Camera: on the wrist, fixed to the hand. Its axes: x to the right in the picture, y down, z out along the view.
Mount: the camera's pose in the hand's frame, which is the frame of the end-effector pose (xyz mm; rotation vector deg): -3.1 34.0 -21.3 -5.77 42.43 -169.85
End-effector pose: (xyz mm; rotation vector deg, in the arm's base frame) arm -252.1 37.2 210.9 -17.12 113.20 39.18
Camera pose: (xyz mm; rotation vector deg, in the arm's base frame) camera -282.5 52.2 232.7 -149.42 4.24 -79.63
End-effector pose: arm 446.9 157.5 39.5 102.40 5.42 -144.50
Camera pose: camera 470.5 125.3 34.7 -23.70 -73.59 -10.25
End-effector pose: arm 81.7 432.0 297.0 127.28 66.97 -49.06
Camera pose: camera 115.6 426.8 318.1 45.88 -128.52 5.46
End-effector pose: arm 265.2 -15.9 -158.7 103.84 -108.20 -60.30
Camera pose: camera 255.6 -21.6 -120.0 -122.28 -103.79 6.25
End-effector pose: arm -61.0 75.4 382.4 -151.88 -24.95 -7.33
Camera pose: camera -53.3 36.2 386.8 -20.54 155.81 80.75
